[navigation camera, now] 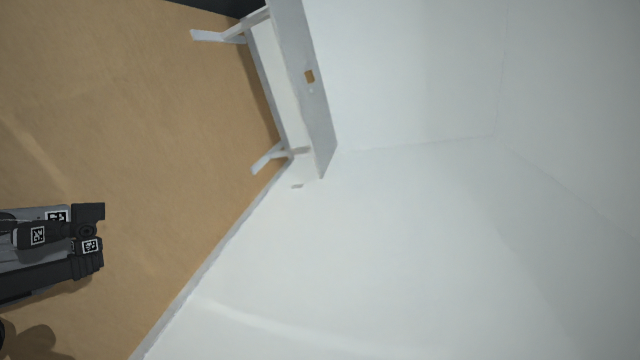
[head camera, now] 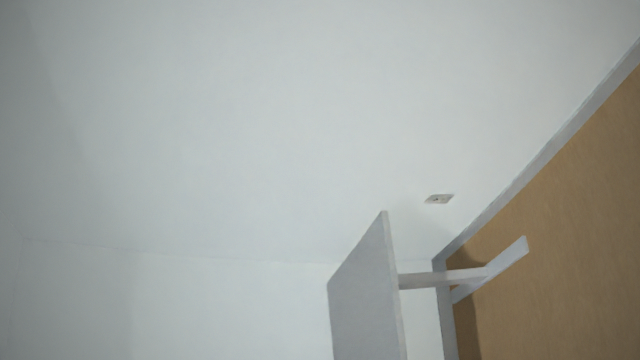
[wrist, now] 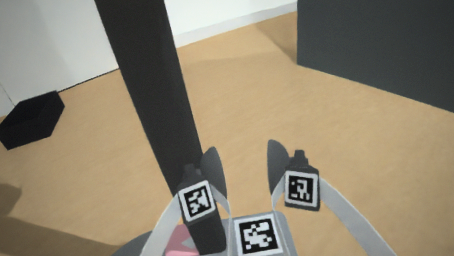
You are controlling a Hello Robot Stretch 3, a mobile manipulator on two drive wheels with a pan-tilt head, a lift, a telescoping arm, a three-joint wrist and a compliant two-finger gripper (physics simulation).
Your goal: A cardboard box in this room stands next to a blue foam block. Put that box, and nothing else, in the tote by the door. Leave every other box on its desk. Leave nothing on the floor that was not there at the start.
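Seen in the pictures: gripper, fingertip midpoint: point(wrist: 244, 162); robot's base at its link origin: point(navigation camera: 0, 222).
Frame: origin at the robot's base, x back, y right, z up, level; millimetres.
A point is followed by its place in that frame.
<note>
My gripper point(wrist: 244, 162) @(x 10, y -94, z 341 mm) is open and empty in the wrist view, with its two fingertips apart above the wooden floor. A black open-topped tote point(wrist: 32, 119) @(x 813, y -771, z 99 mm) stands on the floor at the left of the wrist view, near the white wall. No cardboard box and no blue foam block show in the head, navigation or wrist views.
A grey desk point(head camera: 367, 295) @(x -423, y 1559, z 720 mm) point(navigation camera: 305, 75) stands by the white wall point(head camera: 225, 125) @(x 138, y 1346, z 1271 mm) point(navigation camera: 400, 225) @(x 233, y 1197, z 1311 mm). A dark grey panel point(wrist: 380, 45) @(x -592, y -744, z 173 mm) stands at the wrist view's upper right. The robot's dark mast point(wrist: 150, 85) @(x 67, y -116, z 408 mm) crosses the wrist view left of the gripper.
</note>
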